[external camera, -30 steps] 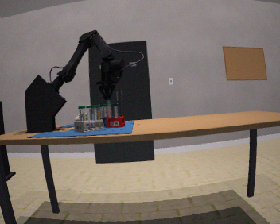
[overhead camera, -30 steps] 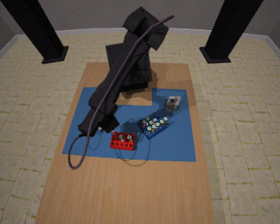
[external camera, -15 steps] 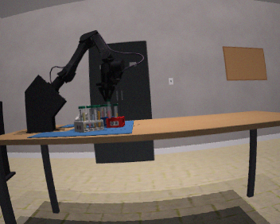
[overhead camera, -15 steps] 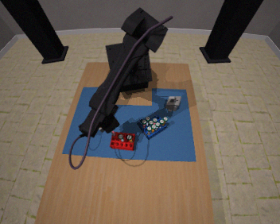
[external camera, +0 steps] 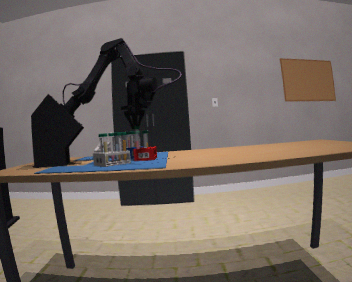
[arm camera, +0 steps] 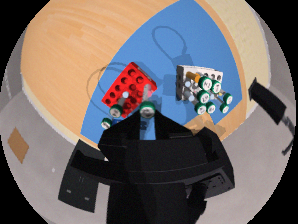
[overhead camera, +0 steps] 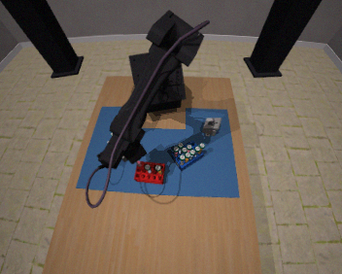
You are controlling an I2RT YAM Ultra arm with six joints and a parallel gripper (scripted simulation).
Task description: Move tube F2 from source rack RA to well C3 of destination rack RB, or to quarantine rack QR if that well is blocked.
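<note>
The white-capped tube is 60 mm below my hand, 10 mm to the right of it and 10 mm ahead of it. From my hand the other things lie so: white rack RB 120 mm below, 110 mm behind, 100 mm to the right; then blue rack RA 220 mm to the left, 120 mm below, 30 mm behind; then red rack QR 120 mm below, 40 mm to the left, 40 mm ahead.
</note>
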